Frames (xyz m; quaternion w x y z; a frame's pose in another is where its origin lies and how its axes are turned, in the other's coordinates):
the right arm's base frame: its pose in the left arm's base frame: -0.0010 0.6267 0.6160 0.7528 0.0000 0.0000 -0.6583
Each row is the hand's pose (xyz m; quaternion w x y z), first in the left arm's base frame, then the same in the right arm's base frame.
Working: the left arm's base frame: its pose in the right arm's base frame: 0.6212 -0.0826 -0.6160 0.7528 0.0000 0.0000 0.6583

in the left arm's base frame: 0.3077 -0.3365 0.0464 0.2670 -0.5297 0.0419 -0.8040
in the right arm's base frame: 0.9958 0.1775 -0.5696 0.7302 -0.4263 -0.3171 -0.4295
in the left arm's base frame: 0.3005 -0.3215 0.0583 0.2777 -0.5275 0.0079 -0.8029
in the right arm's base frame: 0.9799 0.1724 -0.5577 0.7375 -0.4023 -0.3413 -0.4216
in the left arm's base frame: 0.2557 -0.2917 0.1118 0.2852 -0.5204 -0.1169 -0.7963
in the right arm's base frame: 0.9444 0.1319 -0.5042 0.7389 -0.3148 -0.4306 -0.4117
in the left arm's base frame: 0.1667 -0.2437 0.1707 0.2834 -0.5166 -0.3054 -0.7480
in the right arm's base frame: 0.8850 0.0501 -0.4453 0.7057 -0.1878 -0.5700 -0.3765
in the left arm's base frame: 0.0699 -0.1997 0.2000 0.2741 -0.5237 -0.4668 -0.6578
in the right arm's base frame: 0.8285 -0.0399 -0.4160 0.6394 -0.0869 -0.6961 -0.3147
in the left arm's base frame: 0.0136 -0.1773 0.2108 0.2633 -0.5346 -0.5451 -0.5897
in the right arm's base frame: 0.7988 -0.0927 -0.4052 0.5864 -0.0436 -0.7623 -0.2706
